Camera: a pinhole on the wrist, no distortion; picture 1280 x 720 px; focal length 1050.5 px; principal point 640.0 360.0 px. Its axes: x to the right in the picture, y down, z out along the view. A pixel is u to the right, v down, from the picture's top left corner.
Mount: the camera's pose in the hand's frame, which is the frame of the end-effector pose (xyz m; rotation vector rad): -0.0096 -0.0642 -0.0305 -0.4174 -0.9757 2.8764
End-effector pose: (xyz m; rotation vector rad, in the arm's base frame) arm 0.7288 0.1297 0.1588 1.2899 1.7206 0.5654
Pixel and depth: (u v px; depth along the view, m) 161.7 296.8 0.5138
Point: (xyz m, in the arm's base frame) 0.8969 -0.0013 -0.3795
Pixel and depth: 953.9 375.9 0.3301
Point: 0.7799 -0.1672 -0.0563
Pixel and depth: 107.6 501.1 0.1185
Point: 0.7013 0.0792 -0.0001
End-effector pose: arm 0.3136 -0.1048 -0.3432 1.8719 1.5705 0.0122
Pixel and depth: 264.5 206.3 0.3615
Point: 0.2254 -0.2336 -0.7098
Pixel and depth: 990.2 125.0 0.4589
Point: 0.1843 -0.5145 -0.6049
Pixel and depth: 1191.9 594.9 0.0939
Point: 0.1872 -0.1806 -0.3862
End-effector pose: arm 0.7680 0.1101 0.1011 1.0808 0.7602 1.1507
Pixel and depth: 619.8 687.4 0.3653
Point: 1.0252 -0.0531 -0.1938
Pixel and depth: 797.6 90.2 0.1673
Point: 0.8931 -0.0047 0.0183
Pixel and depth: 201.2 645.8 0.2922
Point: 1.0357 0.0766 -0.1408
